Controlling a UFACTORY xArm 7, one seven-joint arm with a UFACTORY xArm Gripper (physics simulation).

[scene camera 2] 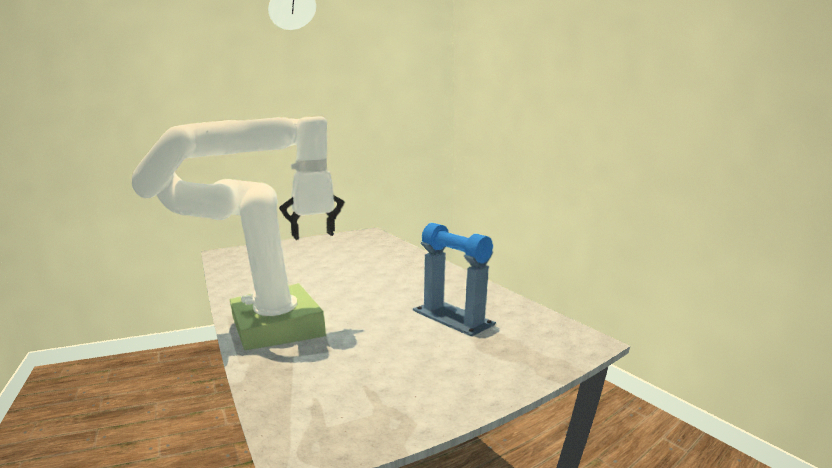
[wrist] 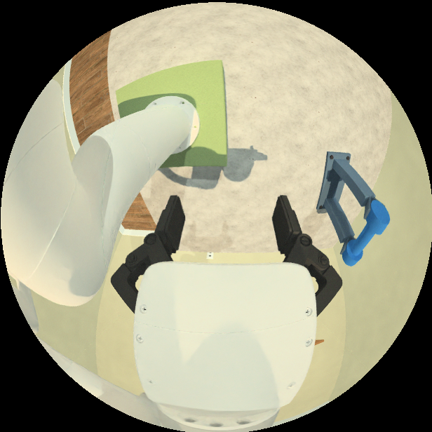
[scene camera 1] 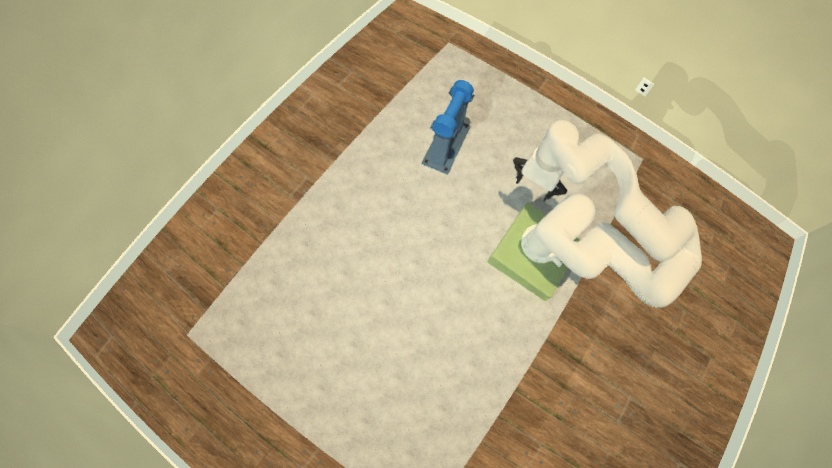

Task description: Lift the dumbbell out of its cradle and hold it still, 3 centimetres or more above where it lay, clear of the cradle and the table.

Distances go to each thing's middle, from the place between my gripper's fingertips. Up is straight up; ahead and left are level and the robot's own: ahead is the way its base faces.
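Hand 3 cm above the blue dumbbell (scene camera 2: 480,247), 5 cm to the left of it, 36 cm short of it.
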